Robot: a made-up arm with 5 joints.
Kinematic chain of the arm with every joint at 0, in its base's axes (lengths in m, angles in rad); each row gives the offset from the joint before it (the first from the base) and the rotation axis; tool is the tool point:
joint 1: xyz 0 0 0.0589 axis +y
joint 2: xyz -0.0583 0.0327 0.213 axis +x
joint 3: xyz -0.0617 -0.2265 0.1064 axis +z
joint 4: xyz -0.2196 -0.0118 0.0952 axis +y
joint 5: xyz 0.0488 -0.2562 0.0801 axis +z
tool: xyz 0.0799 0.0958 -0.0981
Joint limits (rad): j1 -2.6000..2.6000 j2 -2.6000..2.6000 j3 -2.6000..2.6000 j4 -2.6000..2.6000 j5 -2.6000..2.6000
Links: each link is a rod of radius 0.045 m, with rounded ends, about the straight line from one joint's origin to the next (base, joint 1, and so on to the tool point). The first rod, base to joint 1, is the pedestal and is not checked.
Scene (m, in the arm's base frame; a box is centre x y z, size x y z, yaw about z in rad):
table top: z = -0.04
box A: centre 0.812 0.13 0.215 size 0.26 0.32 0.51 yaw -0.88
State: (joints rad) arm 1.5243 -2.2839 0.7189 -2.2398 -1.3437
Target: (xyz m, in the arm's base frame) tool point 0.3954 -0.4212 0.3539
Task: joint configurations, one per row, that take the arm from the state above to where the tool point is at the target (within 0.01 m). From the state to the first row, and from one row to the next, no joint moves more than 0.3 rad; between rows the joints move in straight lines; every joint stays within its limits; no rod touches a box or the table.
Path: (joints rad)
1: 1.3932 -2.0544 0.6567 -2.0455 -1.2202
2: 1.2621 -1.8248 0.5945 -1.8511 -1.0966
3: 1.1310 -1.5953 0.5324 -1.6568 -0.9731
4: 0.9999 -1.3658 0.4702 -1.4625 -0.8495
5: 0.9660 -1.0777 0.5788 -1.3272 -0.8290
6: 0.9322 -0.7896 0.6874 -1.1920 -0.8085
7: 0.8983 -0.5015 0.7961 -1.0567 -0.7879
8: 0.8644 -0.2134 0.9047 -0.9215 -0.7674
9: 0.8306 0.0746 1.0133 -0.7862 -0.7469

